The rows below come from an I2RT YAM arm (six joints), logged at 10 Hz.
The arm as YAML. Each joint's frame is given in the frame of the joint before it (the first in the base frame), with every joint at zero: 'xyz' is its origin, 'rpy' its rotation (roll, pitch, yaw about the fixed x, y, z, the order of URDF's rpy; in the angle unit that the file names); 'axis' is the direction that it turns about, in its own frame. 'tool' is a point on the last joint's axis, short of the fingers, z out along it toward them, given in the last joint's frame.
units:
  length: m
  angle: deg
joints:
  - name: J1
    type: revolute
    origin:
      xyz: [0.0, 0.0, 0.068]
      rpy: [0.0, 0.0, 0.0]
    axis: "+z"
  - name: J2
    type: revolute
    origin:
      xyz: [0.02, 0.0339, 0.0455]
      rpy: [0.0, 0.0, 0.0]
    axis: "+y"
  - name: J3
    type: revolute
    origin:
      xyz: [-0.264, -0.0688, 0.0]
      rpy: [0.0, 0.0, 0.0]
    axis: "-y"
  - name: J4
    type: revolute
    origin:
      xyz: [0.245, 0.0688, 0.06]
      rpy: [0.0, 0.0, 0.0]
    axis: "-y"
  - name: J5
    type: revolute
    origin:
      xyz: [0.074, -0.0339, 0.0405]
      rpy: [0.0, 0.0, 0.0]
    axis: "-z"
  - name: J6
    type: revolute
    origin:
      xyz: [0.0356, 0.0, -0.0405]
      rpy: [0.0, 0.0, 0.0]
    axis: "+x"
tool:
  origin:
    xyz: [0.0, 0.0, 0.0]
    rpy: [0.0, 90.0, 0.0]
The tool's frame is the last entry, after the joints.
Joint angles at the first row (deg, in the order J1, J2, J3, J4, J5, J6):
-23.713 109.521 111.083 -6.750 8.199 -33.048
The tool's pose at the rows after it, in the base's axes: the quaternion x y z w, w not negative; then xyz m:
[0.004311 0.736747 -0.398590 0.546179 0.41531 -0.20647 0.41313]
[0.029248 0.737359 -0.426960 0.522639 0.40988 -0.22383 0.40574]
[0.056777 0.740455 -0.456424 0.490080 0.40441 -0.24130 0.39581]
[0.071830 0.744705 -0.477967 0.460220 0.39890 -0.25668 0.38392]
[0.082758 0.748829 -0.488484 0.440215 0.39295 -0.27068 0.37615]
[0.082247 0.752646 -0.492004 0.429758 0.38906 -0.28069 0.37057]
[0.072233 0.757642 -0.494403 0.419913 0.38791 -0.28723 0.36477]
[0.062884 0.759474 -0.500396 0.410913 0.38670 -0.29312 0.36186]
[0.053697 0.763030 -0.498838 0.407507 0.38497 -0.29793 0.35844]
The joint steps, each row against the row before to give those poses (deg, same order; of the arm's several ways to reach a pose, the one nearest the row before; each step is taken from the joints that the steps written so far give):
-1.897 0.521 -0.779 1.487 2.608 -1.798
-1.981 0.506 -0.923 1.163 3.063 -0.863
-1.912 0.753 -0.868 0.679 3.877 -0.971
-1.775 0.597 -1.449 0.942 2.417 -1.361
-1.747 0.593 -0.527 0.104 0.888 -0.617
-1.291 0.526 -0.249 0.104 -0.503 -0.787
-0.774 0.613 -0.158 0.077 -0.799 -1.463
-0.683 0.561 0.207 0.195 -0.449 -1.681
-0.664 0.306 -0.138 -0.015 -1.235 -0.910

